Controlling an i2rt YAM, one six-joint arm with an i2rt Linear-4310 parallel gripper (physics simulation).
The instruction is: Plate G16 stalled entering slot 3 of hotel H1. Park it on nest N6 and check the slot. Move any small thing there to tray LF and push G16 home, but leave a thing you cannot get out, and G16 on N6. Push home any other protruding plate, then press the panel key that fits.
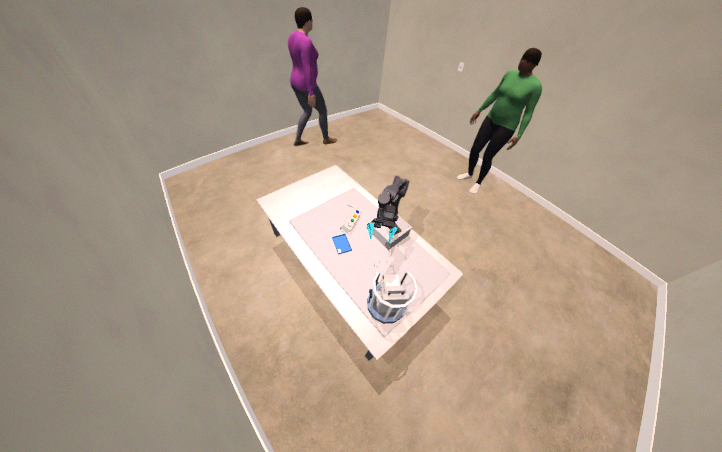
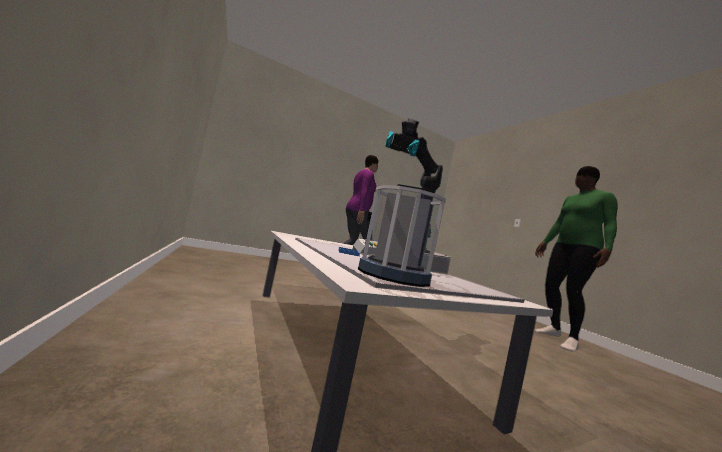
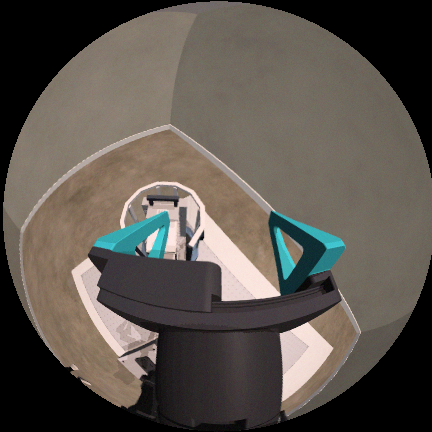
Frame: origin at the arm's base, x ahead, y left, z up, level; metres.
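Where they show: gripper, fingertip midpoint: [image 1: 380, 241] [image 2: 397, 143] [image 3: 218, 216].
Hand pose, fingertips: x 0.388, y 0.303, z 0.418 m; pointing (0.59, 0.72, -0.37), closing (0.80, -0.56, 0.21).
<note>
After its pixels a point has its place.
My gripper [image 1: 381, 232] @[y 0.303, x 0.387, z 0.418 m] [image 2: 401, 143] @[y 0.303, x 0.387, z 0.418 m] [image 3: 218, 216] @[y 0.303, x 0.387, z 0.418 m] has teal fingers spread wide, open and empty, high above the table. A round caged stand with a blue base [image 1: 375, 312] @[y 0.492, x 0.483, z -0.012 m] [image 2: 394, 272] @[y 0.579, x 0.426, z -0.063 m] and a white top ring [image 3: 162, 184] @[y 0.568, x 0.414, z 0.196 m] stands at the near end of the table; grey upright housings show inside it. I cannot make out slot 3, plate G16 or nest N6. A blue tray [image 1: 341, 243] @[y -0.082, x 0.382, z -0.091 m] [image 2: 349, 251] @[y 0.000, x 0.402, z -0.077 m] lies on the mat; its label is unreadable. A small key panel [image 1: 346, 227] @[y -0.156, x 0.296, z -0.032 m] with blue, orange and green keys stands beyond it.
The arm's grey base box [image 1: 395, 238] @[y 0.127, x 0.046, z -0.008 m] [image 2: 440, 263] @[y 0.121, x -0.066, z -0.044 m] stands at one long side of the mat [image 1: 314, 223] @[y -0.359, x 0.473, z -0.092 m]. The white table [image 1: 298, 197] @[y -0.714, x 0.465, z -0.105 m] [image 2: 319, 271] @[y 0.488, x 0.632, z -0.110 m] extends past the mat. A person in purple [image 1: 304, 63] [image 2: 363, 189] and one in green [image 1: 512, 101] [image 2: 591, 218] stand beyond the table.
</note>
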